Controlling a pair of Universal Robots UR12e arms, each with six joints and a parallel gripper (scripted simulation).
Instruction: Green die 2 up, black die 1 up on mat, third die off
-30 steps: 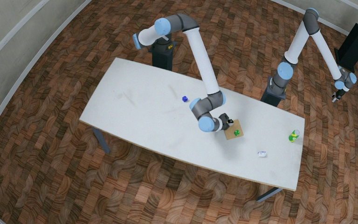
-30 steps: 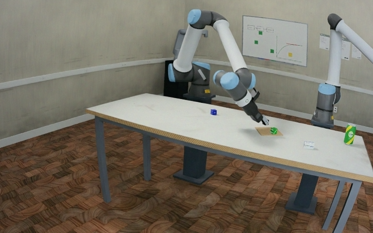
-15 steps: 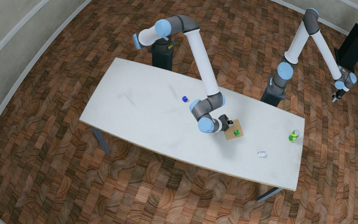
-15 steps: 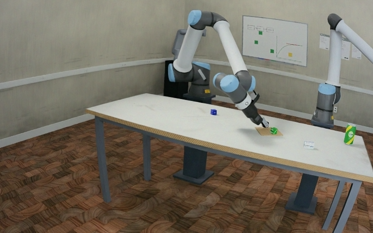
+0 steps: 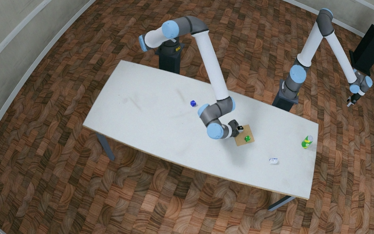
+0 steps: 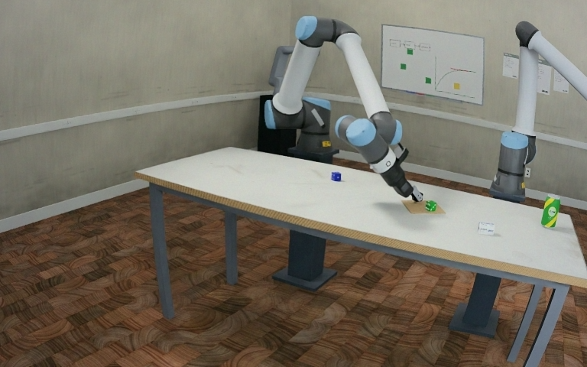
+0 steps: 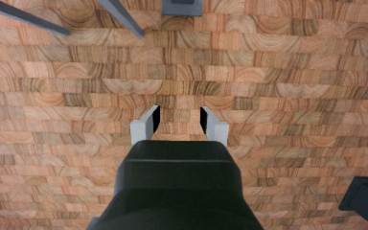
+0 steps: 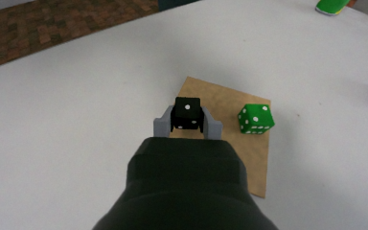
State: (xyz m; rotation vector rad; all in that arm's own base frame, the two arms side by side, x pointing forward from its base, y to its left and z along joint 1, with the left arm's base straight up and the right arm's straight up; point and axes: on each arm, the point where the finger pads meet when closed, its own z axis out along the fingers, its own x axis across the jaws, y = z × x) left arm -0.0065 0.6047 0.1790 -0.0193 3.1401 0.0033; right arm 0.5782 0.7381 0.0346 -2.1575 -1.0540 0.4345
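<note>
Now: the black die 1 cm to the left of my right hand, 1 cm below it and 1 cm behind it. The rest, counted from my right hand: small white box (32 cm to the left, 14 cm ahead, 2 cm below); then tan mat (4 cm to the left, 3 cm below, 2 cm ahead); then green die (8 cm to the left, 4 cm ahead, 2 cm below).
</note>
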